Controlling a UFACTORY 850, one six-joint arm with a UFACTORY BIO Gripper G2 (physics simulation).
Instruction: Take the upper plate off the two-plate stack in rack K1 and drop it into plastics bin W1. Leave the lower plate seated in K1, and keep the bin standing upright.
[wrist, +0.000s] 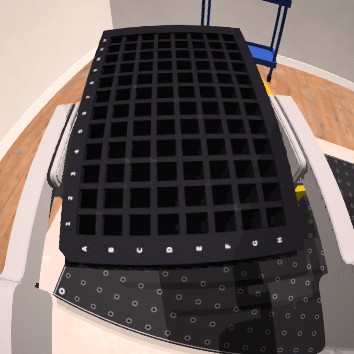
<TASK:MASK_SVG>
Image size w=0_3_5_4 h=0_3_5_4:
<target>my gripper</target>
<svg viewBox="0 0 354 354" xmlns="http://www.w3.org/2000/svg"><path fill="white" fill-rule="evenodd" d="M80 101L75 104L66 103L56 106L37 147L23 185L10 232L4 267L0 273L0 354L52 354L52 297L48 291L40 289L38 286L51 206L54 197L60 196L62 199L68 154ZM268 94L285 147L294 189L297 185L304 186L318 230L328 272L319 279L325 346L323 350L316 354L354 354L354 230L327 160L296 103L289 95L275 94L273 96Z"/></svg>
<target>black multi-well plate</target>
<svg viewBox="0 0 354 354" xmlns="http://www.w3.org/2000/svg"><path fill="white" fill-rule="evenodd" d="M239 28L176 24L103 30L81 96L65 172L58 249L64 255L64 266L113 270L195 269L295 256L297 255L297 250L304 249L298 204L281 133L264 83Z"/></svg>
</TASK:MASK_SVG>
